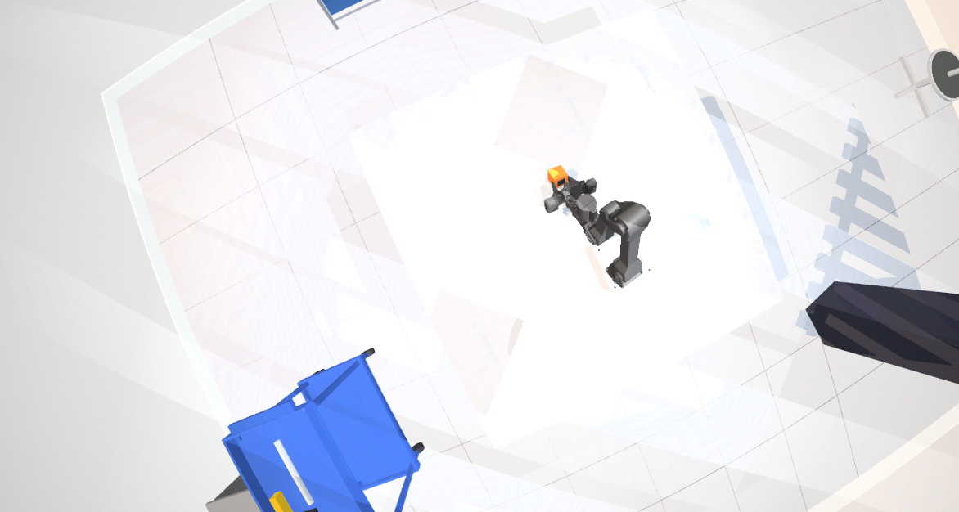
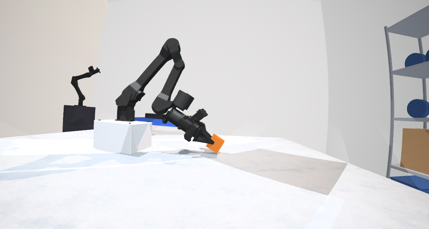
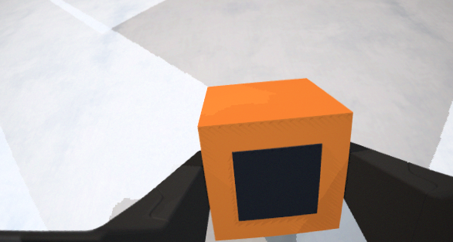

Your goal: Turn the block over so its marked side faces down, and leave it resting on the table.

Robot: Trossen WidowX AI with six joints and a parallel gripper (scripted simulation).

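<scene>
The block is 10 mm behind my gripper tip.
</scene>
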